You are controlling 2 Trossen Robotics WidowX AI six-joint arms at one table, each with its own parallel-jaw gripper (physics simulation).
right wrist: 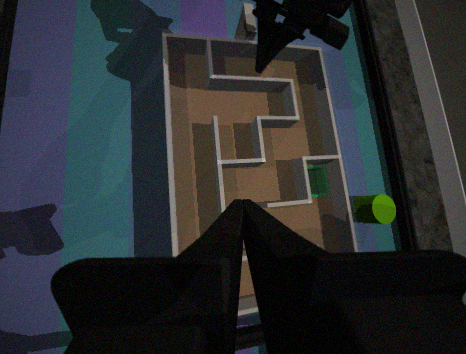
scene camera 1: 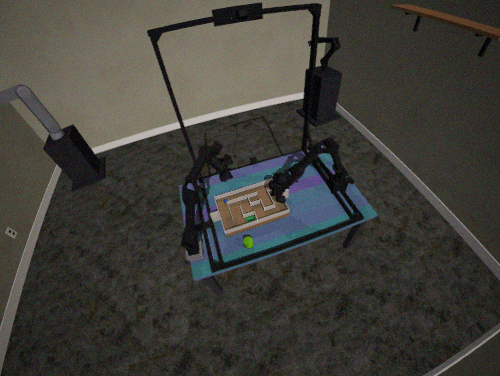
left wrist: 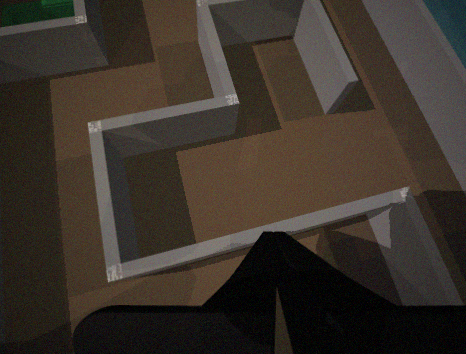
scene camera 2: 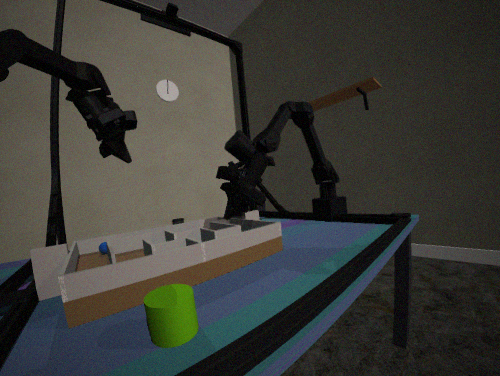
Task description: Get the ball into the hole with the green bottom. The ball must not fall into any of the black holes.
Labels:
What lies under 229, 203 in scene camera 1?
A wooden maze box.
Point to a wooden maze box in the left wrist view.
151, 151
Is my left gripper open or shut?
Shut.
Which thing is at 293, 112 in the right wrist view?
A wooden maze box.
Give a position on a green cylinder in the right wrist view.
378, 209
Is my right gripper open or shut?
Shut.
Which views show the wooden maze box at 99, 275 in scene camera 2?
The right wrist view, scene camera 1, the left wrist view and scene camera 2: all of them.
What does the green cylinder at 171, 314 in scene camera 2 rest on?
The table.

